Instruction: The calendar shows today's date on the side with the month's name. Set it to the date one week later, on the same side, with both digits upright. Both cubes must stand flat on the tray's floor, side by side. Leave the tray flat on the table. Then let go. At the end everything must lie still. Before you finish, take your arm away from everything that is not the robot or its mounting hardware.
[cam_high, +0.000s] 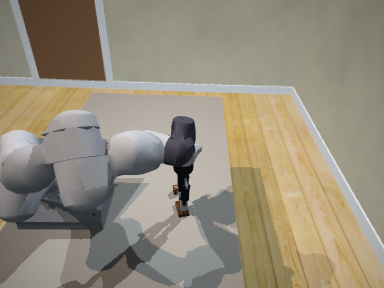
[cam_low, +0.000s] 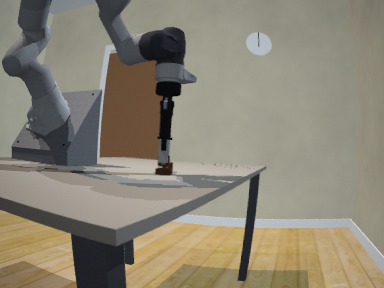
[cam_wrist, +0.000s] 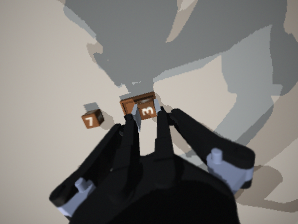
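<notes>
Right now my hand is 1 cm past the brown tray, 2 cm to the right of it and 6 cm above it.
</notes>
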